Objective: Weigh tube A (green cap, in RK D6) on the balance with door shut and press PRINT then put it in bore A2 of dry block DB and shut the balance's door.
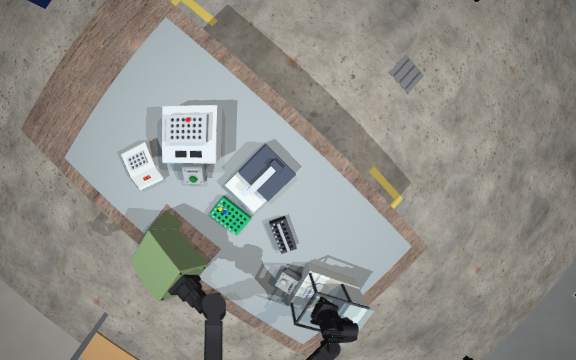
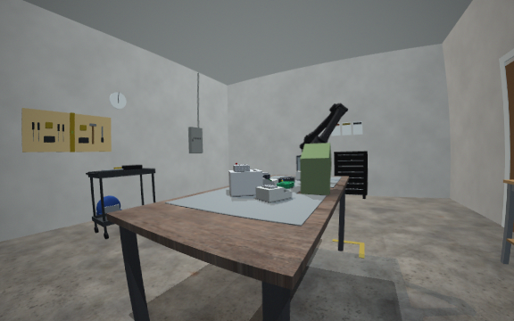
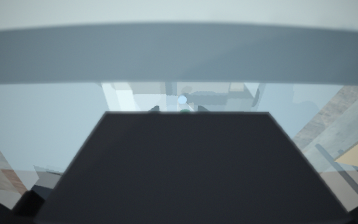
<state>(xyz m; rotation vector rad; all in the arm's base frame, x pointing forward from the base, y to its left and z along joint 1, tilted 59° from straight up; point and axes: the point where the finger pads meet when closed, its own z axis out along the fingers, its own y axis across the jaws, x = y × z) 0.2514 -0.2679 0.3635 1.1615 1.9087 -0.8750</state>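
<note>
The green-capped tube is 1 cm behind my hand and 2 cm below it. The rest, counted from my hand: sliding door (3 cm ahead, 8 cm to the right, 8 cm above); white print key (5 cm behind, 14 cm to the left, 6 cm below); balance pan (5 cm below).
</note>
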